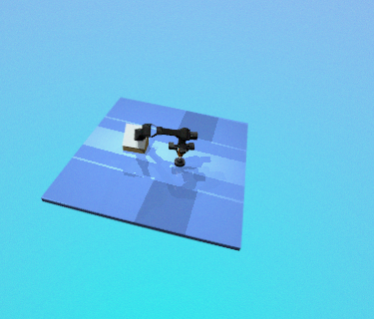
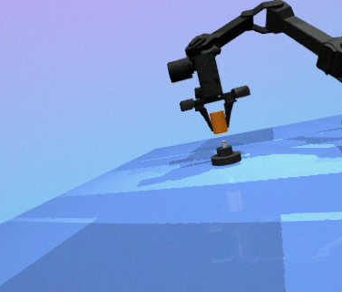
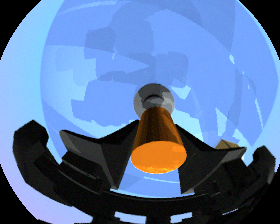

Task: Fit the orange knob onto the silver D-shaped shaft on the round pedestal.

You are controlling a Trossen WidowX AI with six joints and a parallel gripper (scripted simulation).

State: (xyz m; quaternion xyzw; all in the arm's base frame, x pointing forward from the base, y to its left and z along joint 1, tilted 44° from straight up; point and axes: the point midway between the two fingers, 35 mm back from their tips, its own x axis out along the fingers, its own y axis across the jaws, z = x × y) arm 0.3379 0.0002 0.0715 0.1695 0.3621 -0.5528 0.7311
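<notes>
My gripper tip is now 3 cm below the orange knob. The rest, counted from my gripper tip: silver shaft: 6 cm below.
</notes>
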